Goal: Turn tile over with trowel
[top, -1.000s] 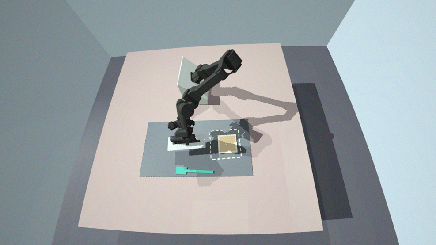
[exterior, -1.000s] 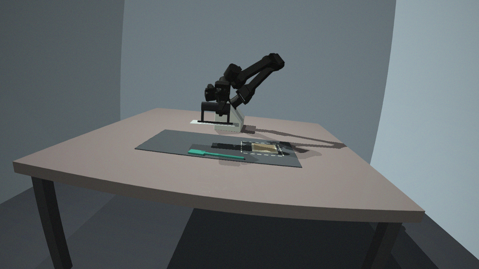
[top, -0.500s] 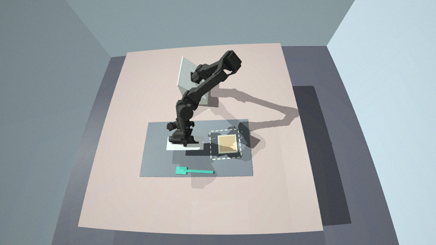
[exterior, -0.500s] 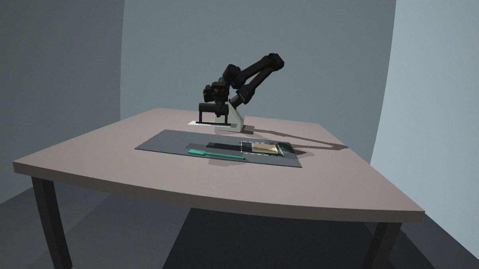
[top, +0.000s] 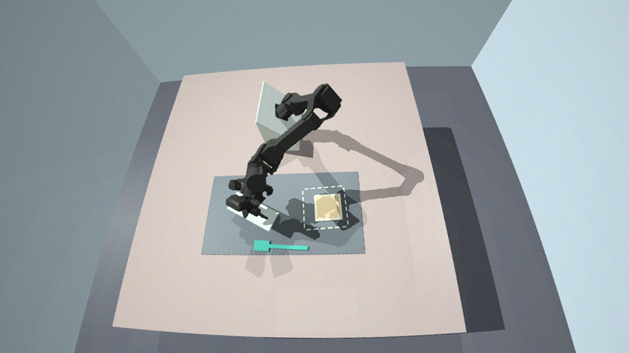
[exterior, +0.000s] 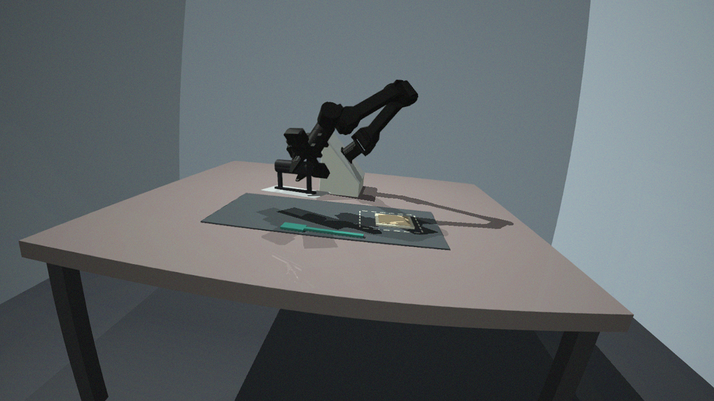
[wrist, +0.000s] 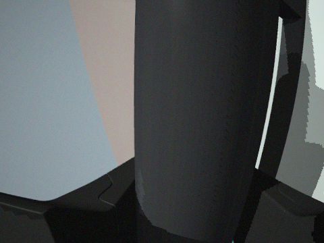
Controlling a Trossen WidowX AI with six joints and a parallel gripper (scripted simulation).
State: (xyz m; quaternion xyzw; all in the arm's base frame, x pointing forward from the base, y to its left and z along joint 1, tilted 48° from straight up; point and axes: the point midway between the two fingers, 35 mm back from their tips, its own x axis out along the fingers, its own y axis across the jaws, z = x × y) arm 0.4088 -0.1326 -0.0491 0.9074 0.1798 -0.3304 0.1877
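Right now the grey float is 2 cm behind my gripper tip, 1 cm to the left of it and 1 cm below it. From my gripper tip the other things lie so: cream tile 29 cm to the left, 11 cm below, 3 cm behind; teal trowel 11 cm below, 10 cm ahead, 7 cm to the left; mat 13 cm below, 10 cm to the left, 4 cm behind.
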